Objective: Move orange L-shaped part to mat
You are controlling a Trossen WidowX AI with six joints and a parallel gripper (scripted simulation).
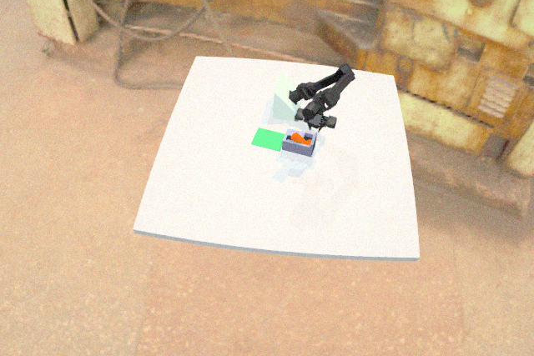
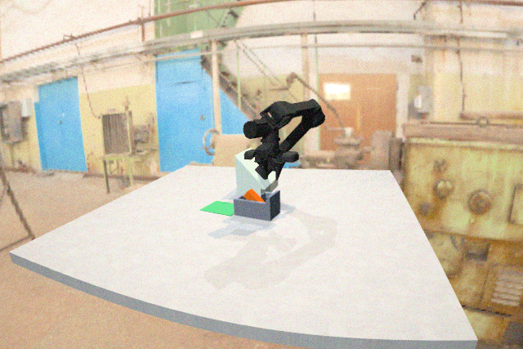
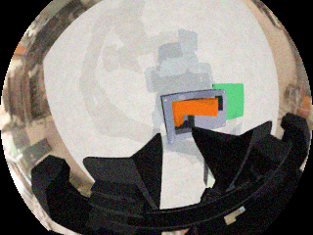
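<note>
The orange L-shaped part lies 10 cm below my gripper tip, 4 cm to the right of it and 1 cm behind it. Round my gripper tip: green mat (22 cm to the right, 16 cm below, 5 cm behind).
</note>
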